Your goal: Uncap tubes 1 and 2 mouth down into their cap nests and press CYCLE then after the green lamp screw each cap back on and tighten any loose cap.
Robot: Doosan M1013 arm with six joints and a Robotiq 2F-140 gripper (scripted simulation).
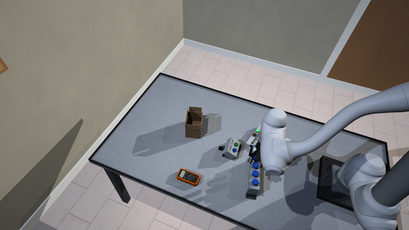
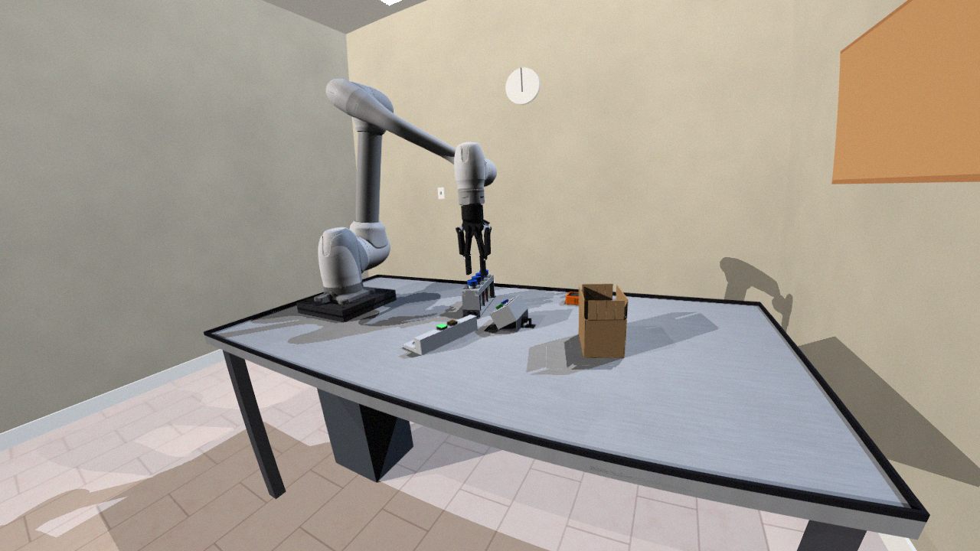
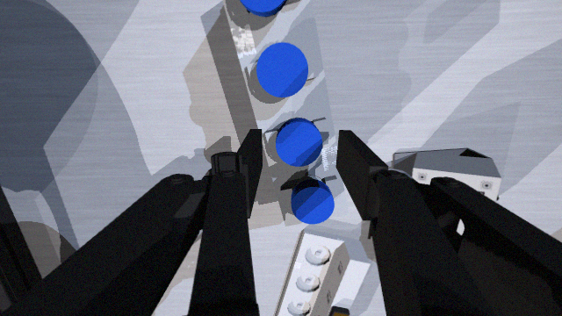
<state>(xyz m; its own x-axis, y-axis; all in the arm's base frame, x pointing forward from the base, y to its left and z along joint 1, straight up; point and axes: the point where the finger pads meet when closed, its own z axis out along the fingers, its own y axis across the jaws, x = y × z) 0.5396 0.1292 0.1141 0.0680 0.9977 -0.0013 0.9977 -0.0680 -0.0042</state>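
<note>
Now: the green key 14 cm ahead of my hand, 13 cm to the right of it and 9 cm below it. Also, from my hand: orange multimeter (36 cm ahead, 16 cm to the left, 14 cm below); then key housing (16 cm ahead, 11 cm to the right, 11 cm below); then blue key (14 cm ahead, 9 cm to the right, 9 cm below).
</note>
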